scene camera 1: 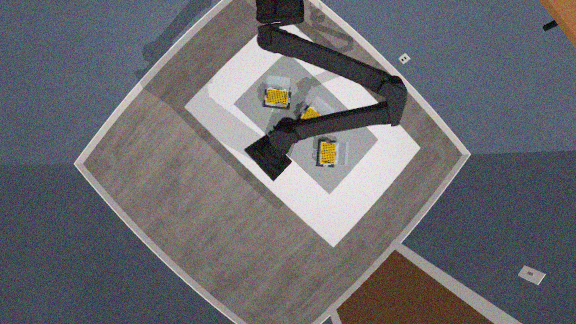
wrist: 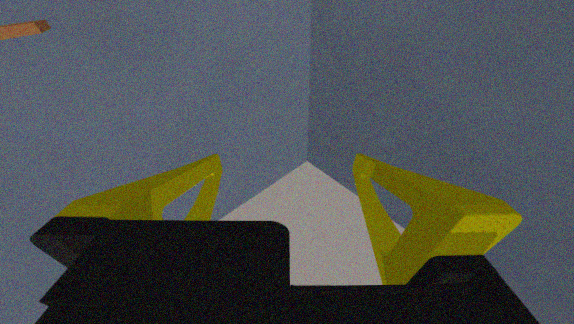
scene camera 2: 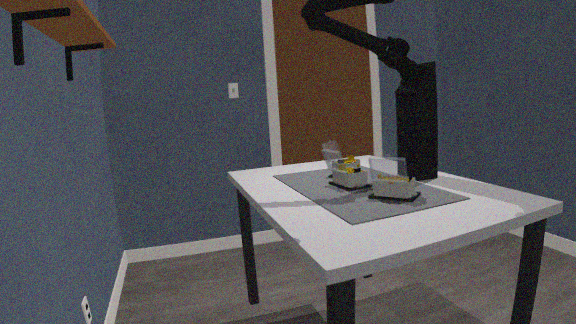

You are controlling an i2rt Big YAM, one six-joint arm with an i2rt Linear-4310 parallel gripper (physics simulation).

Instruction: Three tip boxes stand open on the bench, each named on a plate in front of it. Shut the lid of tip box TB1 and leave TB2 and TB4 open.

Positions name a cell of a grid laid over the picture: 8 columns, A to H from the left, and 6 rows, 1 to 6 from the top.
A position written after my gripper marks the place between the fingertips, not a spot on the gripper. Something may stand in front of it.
Observation:
I see my gripper (wrist: E3), a clear lid (scene camera 2: F4) and a grey mat (scene camera 1: E2).
The grey mat is seen too in scene camera 2 (scene camera 2: E4).

